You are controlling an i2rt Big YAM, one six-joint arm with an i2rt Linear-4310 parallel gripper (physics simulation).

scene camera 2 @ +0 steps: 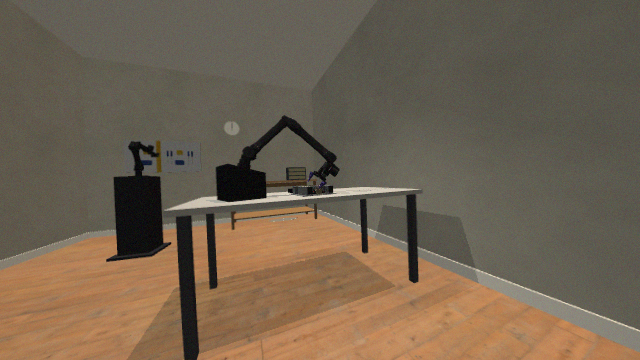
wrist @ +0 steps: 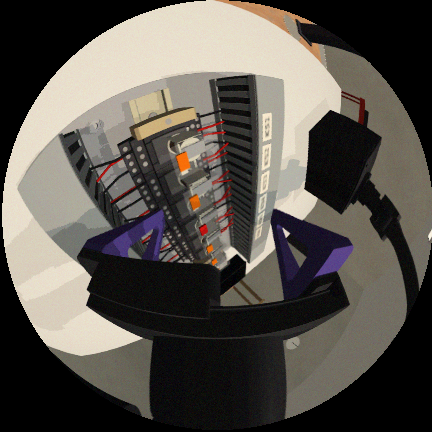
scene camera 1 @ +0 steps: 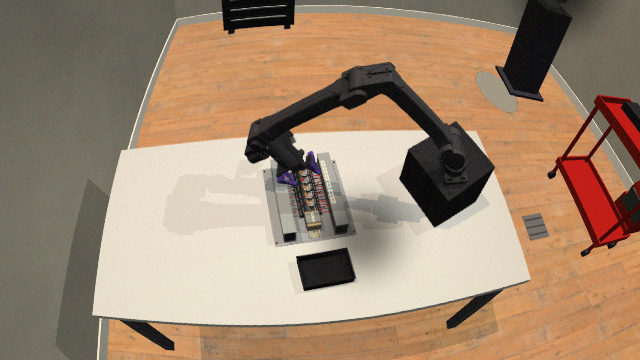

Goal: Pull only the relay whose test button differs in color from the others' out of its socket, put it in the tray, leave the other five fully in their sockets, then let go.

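Seen in the pictures: gripper, fingertip midpoint: (scene camera 2: 312,185) (wrist: 217,214) (scene camera 1: 307,179); arm's base, origin of the base link: (scene camera 2: 243,171) (wrist: 359,185) (scene camera 1: 453,169).
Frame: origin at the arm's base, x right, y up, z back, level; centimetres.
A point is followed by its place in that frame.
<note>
The relay with the red test button (wrist: 203,230) @(x 2.1, y -12.0, z -50.4 cm) sits in the row, third from the tan end block, in the wrist view. Relays with orange buttons (wrist: 183,161) @(x 8.2, y -12.0, z -51.7 cm) (wrist: 195,202) @(x 5.1, y -12.0, z -51.0 cm) (wrist: 210,248) @(x -0.9, y -12.0, z -49.6 cm) stand on both sides of it in the socket row; the far end is partly hidden by the gripper. My gripper (scene camera 1: 306,179) @(x 2.7, y -12.4, z -48.8 cm) (scene camera 2: 317,181) @(x 2.7, y -12.4, z -48.8 cm) (wrist: 217,214) @(x 2.7, y -12.4, z -48.8 cm) is open and empty, its purple fingers spread across the row above its far part. The black tray (scene camera 1: 326,270) @(x -28.1, y -18.6, z -42.1 cm) lies in front of the panel in scene camera 1 and holds no relay.
Grey wire ducts (scene camera 1: 286,215) @(x -11.7, y -12.6, z -55.1 cm) (scene camera 1: 332,195) @(x -3.2, y -12.8, z -40.6 cm) (wrist: 270,165) @(x 5.8, y -12.7, z -41.8 cm) flank the row, with red and black wires between. A tan end block (scene camera 1: 313,220) @(x -12.1, y -14.3, z -46.5 cm) (wrist: 165,123) closes the near end. The arm's black base box (scene camera 1: 440,185) @(x -5.8, y -1.8, z -5.6 cm) (scene camera 2: 241,183) @(x 17.3, y -8.5, z -1.1 cm) stands on the white table (scene camera 1: 200,285) @(x -37.2, y -19.0, z -82.9 cm).
</note>
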